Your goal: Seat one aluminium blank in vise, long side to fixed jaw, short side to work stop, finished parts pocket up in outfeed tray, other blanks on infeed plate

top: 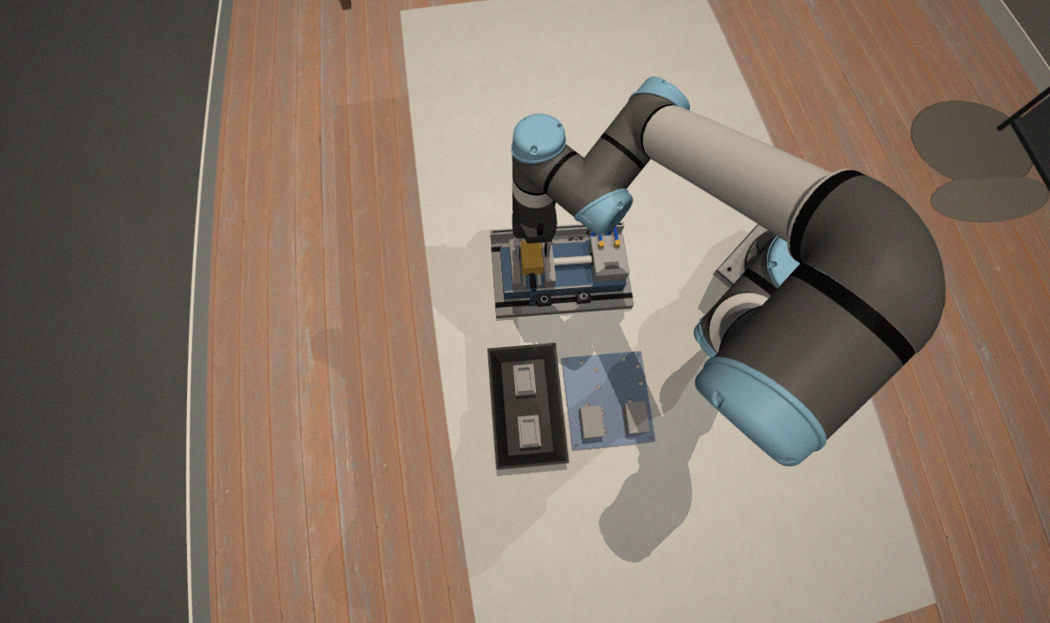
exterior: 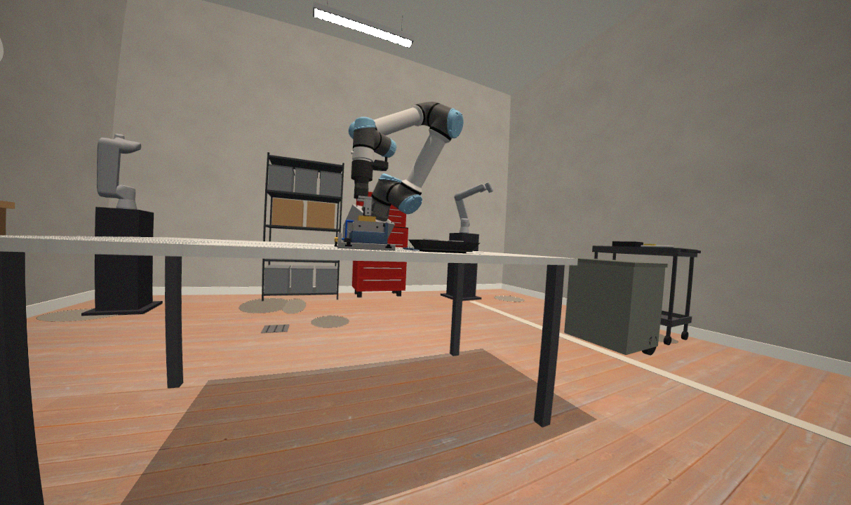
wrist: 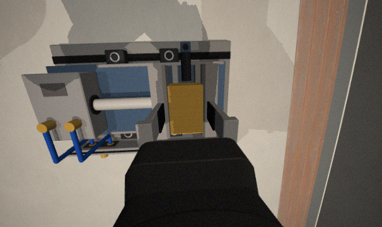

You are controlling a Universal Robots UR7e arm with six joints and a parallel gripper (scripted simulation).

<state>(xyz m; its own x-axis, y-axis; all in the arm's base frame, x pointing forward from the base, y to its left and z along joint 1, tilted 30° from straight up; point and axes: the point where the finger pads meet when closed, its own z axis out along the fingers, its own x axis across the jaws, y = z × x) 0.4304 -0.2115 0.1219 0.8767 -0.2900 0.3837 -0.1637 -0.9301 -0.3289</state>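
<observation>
Right now my hand is 4 cm above the brass blank. The rest, counted from my hand: black work stop rod (5 cm to the left, 4 cm below, 1 cm ahead); then moving jaw (6 cm below, 3 cm behind, 1 cm to the left); then fixed jaw (6 cm below, 3 cm ahead).
</observation>
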